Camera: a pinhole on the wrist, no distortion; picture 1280 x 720 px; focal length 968.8 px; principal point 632.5 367.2 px. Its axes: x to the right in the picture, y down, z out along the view. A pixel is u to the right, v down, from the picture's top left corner.
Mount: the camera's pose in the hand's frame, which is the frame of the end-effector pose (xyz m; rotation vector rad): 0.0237 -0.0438 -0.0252 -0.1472 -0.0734 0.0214
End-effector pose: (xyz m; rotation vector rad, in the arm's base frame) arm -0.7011 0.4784 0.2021 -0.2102 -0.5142 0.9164
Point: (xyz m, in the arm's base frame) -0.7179 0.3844 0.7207
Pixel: outside the picture
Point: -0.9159 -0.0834 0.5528
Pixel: outside the picture
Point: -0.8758 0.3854 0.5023
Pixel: 483 215
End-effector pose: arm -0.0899 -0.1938 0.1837 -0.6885 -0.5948 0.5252
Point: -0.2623 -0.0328 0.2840
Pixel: 662 641
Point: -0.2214 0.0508 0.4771
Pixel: 1030 286
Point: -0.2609 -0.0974 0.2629
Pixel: 469 605
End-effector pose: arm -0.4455 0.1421 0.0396 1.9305 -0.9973 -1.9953
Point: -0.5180 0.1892 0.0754
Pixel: 132 666
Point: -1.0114 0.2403 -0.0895
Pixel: 869 334
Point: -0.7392 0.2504 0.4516
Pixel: outside the picture
